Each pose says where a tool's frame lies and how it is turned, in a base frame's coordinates. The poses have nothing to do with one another.
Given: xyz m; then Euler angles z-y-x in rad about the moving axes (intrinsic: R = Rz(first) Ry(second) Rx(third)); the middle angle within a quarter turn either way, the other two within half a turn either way.
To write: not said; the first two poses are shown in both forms.
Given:
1: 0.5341 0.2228 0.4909 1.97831 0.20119 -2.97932
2: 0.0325 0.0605 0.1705 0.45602 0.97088 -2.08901
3: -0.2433 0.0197 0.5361 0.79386 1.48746 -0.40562
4: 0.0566 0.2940 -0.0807 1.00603 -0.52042 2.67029
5: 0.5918 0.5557 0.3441 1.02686 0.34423 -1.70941
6: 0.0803 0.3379 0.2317 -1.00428 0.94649 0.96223
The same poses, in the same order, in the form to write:
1: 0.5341 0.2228 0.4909 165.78 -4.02 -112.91
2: 0.0325 0.0605 0.1705 -114.99 -48.56 40.02
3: -0.2433 0.0197 0.5361 -85.30 21.14 86.41
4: 0.0566 0.2940 -0.0807 -170.37 38.36 -53.68
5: 0.5918 0.5557 0.3441 -105.39 -60.65 6.41
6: 0.0803 0.3379 0.2317 68.11 -26.32 -69.51
